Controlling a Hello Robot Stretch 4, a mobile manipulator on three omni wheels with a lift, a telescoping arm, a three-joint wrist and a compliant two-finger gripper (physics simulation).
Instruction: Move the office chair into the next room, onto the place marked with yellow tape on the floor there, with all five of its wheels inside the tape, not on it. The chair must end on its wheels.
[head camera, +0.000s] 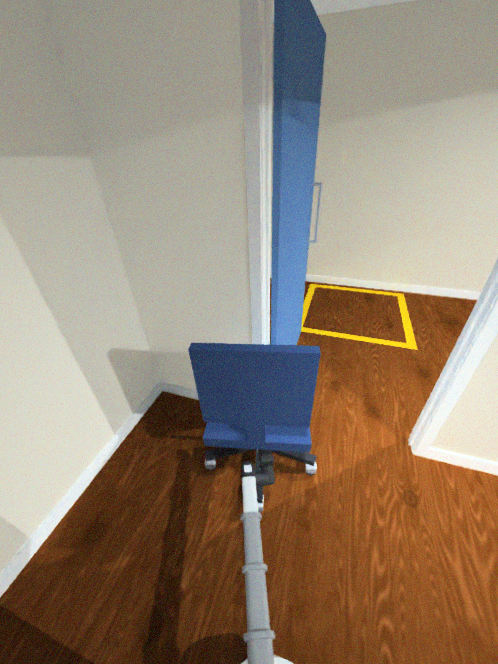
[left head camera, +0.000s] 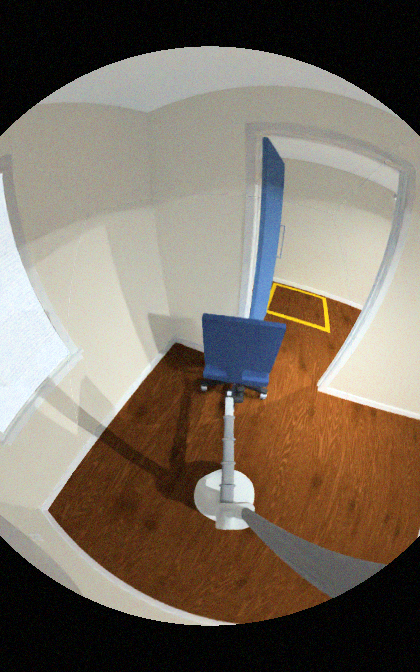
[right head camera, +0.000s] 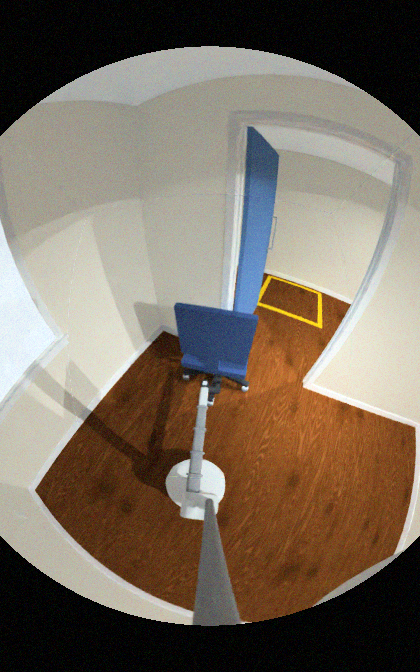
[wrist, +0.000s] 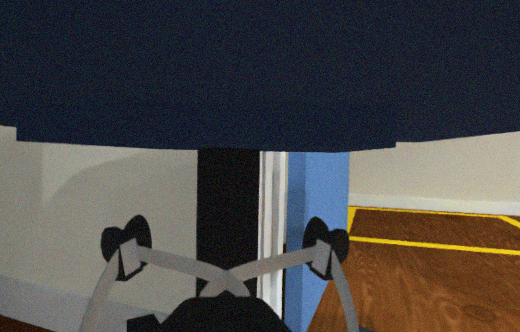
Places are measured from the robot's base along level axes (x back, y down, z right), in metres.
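Pixels of known places: gripper, fingertip midpoint: (wrist: 228, 236).
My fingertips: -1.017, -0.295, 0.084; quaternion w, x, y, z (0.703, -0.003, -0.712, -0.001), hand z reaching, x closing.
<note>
Behind a point stands the place of what it marks, as x, y, z.
The blue office chair (head camera: 254, 383) @(-0.801, -0.803, 0.046) (left head camera: 242, 345) (right head camera: 216, 332) @(-0.799, -0.812, 0.062) stands upright on its wheels before the left side of the doorway, its backrest toward me. In the wrist view the dark seat or back (wrist: 225, 75) @(-0.878, -0.382, 0.085) fills the top, with a black post (wrist: 228, 190) @(-1.014, -0.330, 0.083) below it. My gripper (wrist: 228, 236) @(-1.017, -0.295, 0.084) is open, its fingertips apart to the left and right of the post in that view; I cannot tell how deep the post lies between them. In the head views the chair hides the fingers. The yellow tape outline (head camera: 353, 337) @(-2.104, 0.027, 1.072) (left head camera: 300, 322) (right head camera: 290, 315) @(-2.079, 0.033, 1.100) (wrist: 430, 245) @(-2.151, 0.027, 0.961) lies on the floor beyond the doorway.
The blue door (head camera: 292, 214) @(-1.642, -1.193, 0.332) (left head camera: 270, 215) (right head camera: 257, 215) @(-1.641, -1.324, 0.332) (wrist: 325, 200) @(-1.630, -0.242, 0.326) stands open along the doorway's left side, just beyond the chair. The left door frame (head camera: 259, 214) @(-1.294, -1.275, 0.120) is behind the chair, the right door frame (head camera: 455, 370) @(-0.952, -0.630, 0.986) farther right. Walls meet in a corner left of the chair.
</note>
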